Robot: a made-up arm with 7 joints.
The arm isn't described. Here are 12 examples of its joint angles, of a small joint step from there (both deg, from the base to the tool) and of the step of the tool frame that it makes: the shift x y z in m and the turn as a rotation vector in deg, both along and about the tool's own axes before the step.
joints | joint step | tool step
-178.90 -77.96 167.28 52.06 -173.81 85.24 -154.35 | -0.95 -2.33 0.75 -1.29 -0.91 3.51 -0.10 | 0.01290 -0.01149 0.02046 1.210 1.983 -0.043
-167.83 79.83 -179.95 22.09 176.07 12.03 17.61 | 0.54 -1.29 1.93 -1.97 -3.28 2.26 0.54 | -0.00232 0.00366 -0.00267 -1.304 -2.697 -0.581
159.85 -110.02 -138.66 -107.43 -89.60 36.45 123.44 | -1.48 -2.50 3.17 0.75 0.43 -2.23 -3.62 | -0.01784 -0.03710 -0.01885 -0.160 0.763 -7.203
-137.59 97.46 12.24 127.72 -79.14 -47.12 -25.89 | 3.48 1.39 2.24 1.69 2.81 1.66 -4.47 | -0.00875 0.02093 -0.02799 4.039 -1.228 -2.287
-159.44 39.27 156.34 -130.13 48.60 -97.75 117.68 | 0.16 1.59 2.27 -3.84 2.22 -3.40 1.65 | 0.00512 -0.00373 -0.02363 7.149 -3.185 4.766
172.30 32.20 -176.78 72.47 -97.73 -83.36 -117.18 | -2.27 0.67 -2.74 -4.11 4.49 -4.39 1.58 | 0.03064 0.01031 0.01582 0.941 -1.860 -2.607
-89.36 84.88 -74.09 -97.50 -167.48 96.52 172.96 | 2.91 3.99 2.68 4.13 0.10 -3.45 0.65 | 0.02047 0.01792 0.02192 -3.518 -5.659 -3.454
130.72 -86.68 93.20 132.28 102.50 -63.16 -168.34 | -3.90 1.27 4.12 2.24 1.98 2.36 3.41 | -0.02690 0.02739 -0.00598 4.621 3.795 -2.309
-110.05 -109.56 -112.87 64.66 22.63 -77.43 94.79 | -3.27 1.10 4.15 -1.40 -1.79 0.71 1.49 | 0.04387 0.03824 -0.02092 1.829 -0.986 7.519
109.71 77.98 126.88 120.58 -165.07 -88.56 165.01 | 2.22 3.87 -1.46 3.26 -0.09 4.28 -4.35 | 0.01067 -0.02905 -0.00992 3.691 2.457 -4.778
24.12 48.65 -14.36 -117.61 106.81 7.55 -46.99 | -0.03 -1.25 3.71 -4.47 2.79 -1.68 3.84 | -0.04385 0.01712 -0.00695 2.529 6.508 3.784
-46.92 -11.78 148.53 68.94 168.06 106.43 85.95 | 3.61 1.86 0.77 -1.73 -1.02 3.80 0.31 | -0.00783 -0.02285 -0.03625 -8.074 -2.388 2.843
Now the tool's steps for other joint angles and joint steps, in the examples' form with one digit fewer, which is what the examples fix.
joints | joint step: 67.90 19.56 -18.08 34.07 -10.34 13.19 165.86 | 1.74 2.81 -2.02 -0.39 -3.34 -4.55 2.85
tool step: -0.0138 -0.0316 -0.0181 0.06 -2.80 -1.85
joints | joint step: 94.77 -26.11 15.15 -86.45 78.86 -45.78 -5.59 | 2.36 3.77 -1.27 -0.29 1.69 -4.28 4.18
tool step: -0.0421 -0.0321 0.0092 -2.36 4.56 1.68
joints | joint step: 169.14 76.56 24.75 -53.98 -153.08 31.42 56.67 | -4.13 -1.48 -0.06 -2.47 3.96 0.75 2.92
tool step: 0.0314 -0.0380 -0.0498 -5.68 -2.15 4.66
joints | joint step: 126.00 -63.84 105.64 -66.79 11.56 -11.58 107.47 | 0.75 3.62 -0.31 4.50 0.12 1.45 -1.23
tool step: -0.0468 0.0026 -0.0128 -3.40 2.54 -4.41
